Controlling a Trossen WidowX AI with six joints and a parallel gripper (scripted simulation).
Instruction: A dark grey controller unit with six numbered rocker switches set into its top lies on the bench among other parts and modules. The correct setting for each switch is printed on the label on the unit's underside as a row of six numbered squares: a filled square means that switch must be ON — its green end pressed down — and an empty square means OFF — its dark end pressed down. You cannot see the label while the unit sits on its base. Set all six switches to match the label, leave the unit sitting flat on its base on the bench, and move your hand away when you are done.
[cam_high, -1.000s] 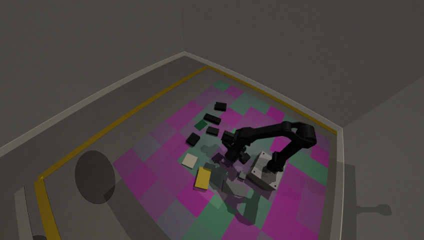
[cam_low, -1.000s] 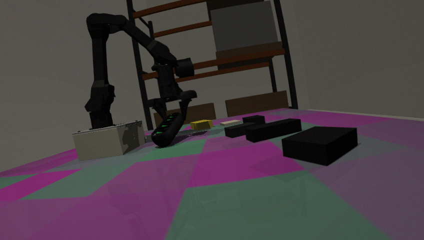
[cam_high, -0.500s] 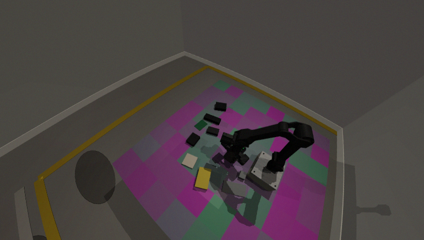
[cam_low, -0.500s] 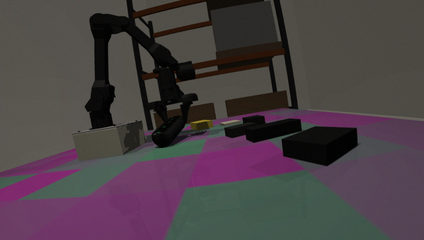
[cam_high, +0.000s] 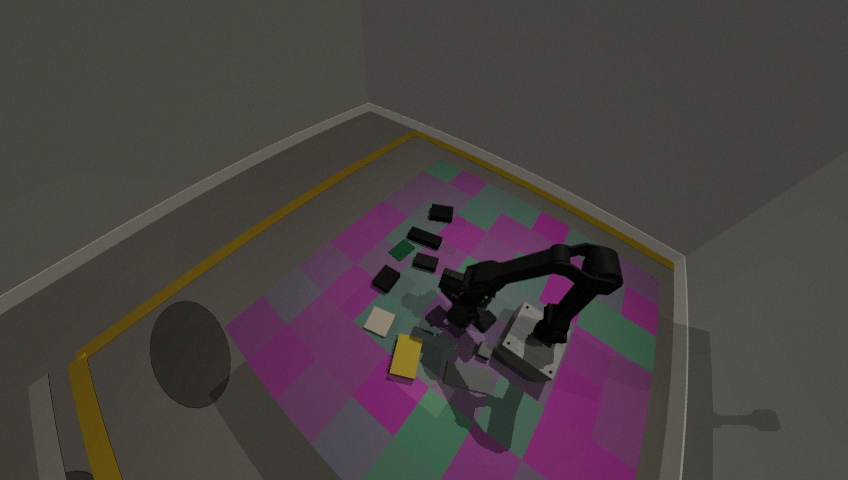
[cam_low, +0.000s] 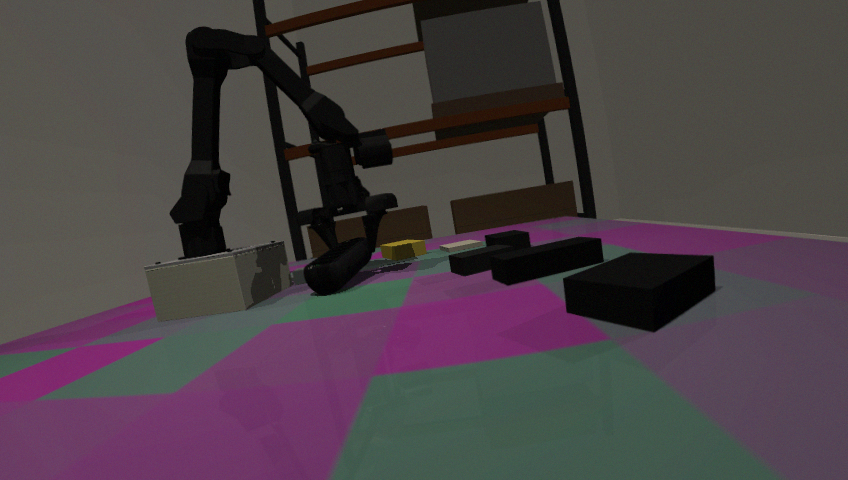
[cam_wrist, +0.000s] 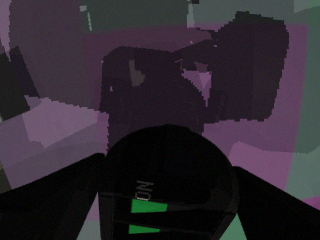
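Now: gripper tip 13 cm past the small grey piece, 5 cm to the right of it and 3 cm above it. Also, from my gripper tip: yellow block: 6 cm ahead, 22 cm to the left, 3 cm below; then grey plate: 13 cm behind, 14 cm to the left, 4 cm below; then cream plate: 20 cm ahead, 19 cm to the left, 4 cm below.
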